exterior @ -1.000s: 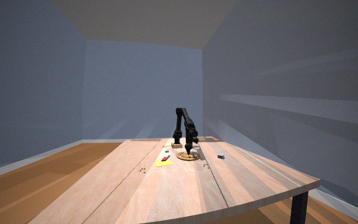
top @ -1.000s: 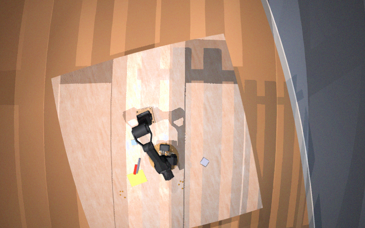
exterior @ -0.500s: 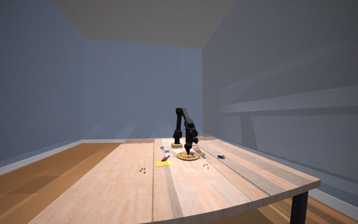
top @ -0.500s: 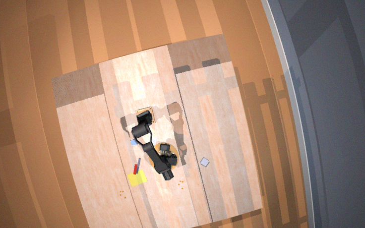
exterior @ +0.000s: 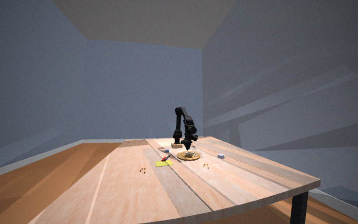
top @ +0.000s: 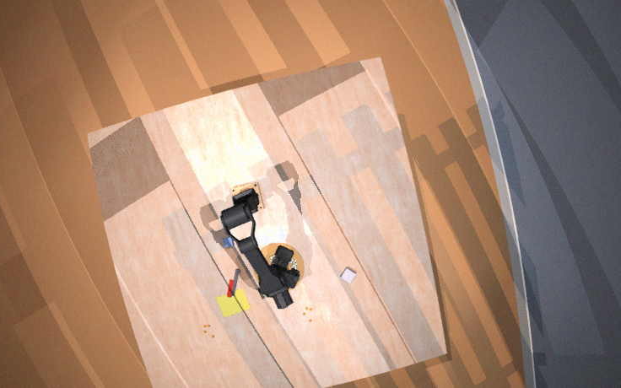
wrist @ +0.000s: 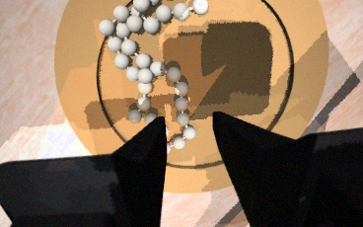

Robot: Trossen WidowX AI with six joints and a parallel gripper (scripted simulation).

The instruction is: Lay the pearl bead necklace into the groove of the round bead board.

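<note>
Now: the round bead board 40 mm below my gripper tip and 10 mm ahead of it. The rest, counted from my gripper tip: blue block (160 mm behind, 150 mm to the right, 40 mm below); yellow note (240 mm to the right, 80 mm ahead, 50 mm below); red marker (200 mm to the right, 40 mm below, 10 mm ahead).
</note>
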